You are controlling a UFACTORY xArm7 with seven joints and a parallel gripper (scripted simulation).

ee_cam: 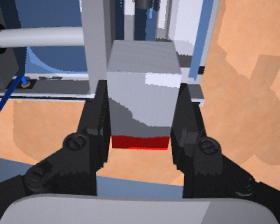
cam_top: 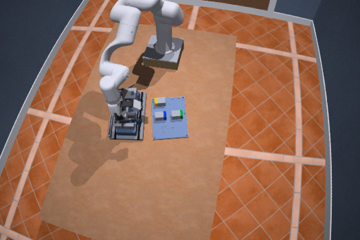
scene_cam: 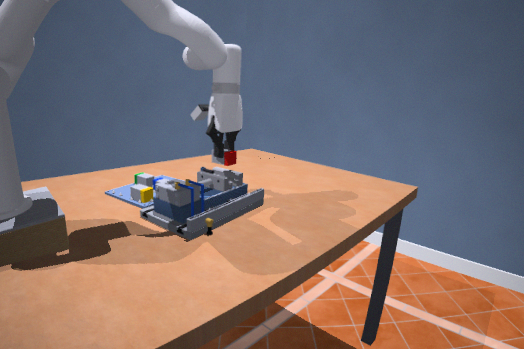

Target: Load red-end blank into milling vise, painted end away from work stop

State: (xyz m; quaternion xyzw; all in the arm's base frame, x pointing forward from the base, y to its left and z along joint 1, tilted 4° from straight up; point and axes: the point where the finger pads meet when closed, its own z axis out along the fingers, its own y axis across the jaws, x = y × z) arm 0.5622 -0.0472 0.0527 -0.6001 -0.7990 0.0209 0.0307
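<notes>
My hand is 2 cm above the red-ended blank. The rest, counted from my hand: hosed block (16 cm behind, 9 cm below, 4 cm to the right); work stop rod (8 cm below, 5 cm to the left, 2 cm behind); grey end block (9 cm below, 4 cm behind).
</notes>
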